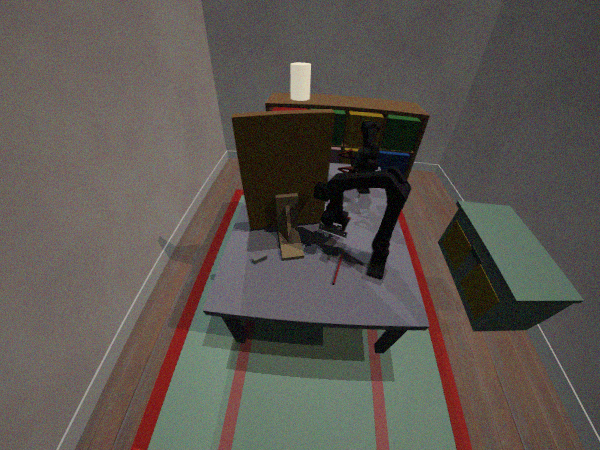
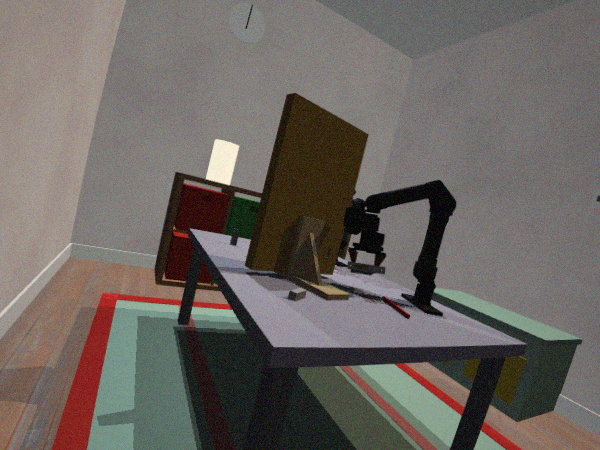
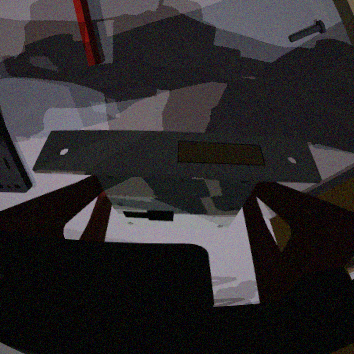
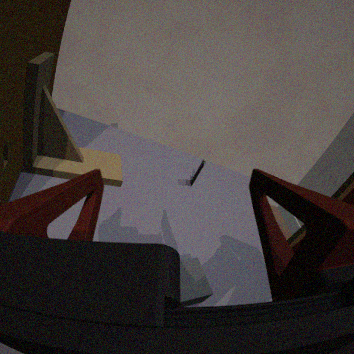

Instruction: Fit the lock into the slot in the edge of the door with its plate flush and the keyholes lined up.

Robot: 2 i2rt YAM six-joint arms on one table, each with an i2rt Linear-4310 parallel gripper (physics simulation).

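Pixels of known places: left gripper, fingertip midpoint: (image 1: 334, 230) (image 2: 363, 271) (image 3: 176, 176); right gripper, fingertip midpoint: (image 1: 338, 161) (image 4: 176, 176); left arm's base, link origin: (image 1: 378, 260) (image 2: 420, 305).
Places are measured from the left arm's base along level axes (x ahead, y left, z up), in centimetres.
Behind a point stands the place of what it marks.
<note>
The brown door (image 1: 282, 165) {x 49.4, y -1.9, z 36.7 cm} (image 2: 312, 187) {x 50.5, y -1.2, z 32.0 cm} stands upright on the table, propped by a wooden bracket (image 1: 287, 214) {x 45.9, y 1.5, z 13.4 cm} (image 2: 307, 254) {x 46.9, y 1.2, z 9.5 cm} (image 4: 46, 116) {x 51.7, y -9.6, z 11.1 cm}. My left gripper (image 1: 334, 227) {x 23.7, y -3.8, z 7.2 cm} (image 2: 367, 262) {x 23.7, y -3.8, z 7.2 cm} (image 3: 176, 176) {x 23.7, y -3.8, z 7.2 cm} is shut on the grey lock (image 2: 367, 268) {x 23.9, y -1.0, z 9.1 cm} (image 3: 140, 154) {x 22.6, y -1.0, z 9.6 cm}. It grips the lock's body, with the long face plate across the fingers, low over the table just right of the door. The door's slot is hidden. My right gripper (image 1: 345, 162) {x 33.9, y -37.3, z 24.6 cm} (image 4: 176, 176) {x 33.9, y -37.3, z 24.6 cm} is open and empty at the back of the table.
A red pencil-like tool (image 1: 337, 270) {x 16.3, y 13.5, z 1.1 cm} (image 2: 395, 307) {x 16.6, y 12.6, z 0.6 cm} (image 3: 84, 31) {x 16.9, y 5.6, z 1.2 cm}, a small grey block (image 1: 259, 258) {x 50.5, y 22.1, z 2.0 cm} (image 2: 296, 294) {x 51.9, y 24.4, z 1.8 cm} and a screw (image 3: 307, 31) {x 33.6, y 4.6, z 0.6 cm} lie on the table. A shelf unit (image 1: 352, 102) with a white cylinder (image 1: 300, 81) stands behind. A green cabinet (image 1: 495, 250) is at the right.
</note>
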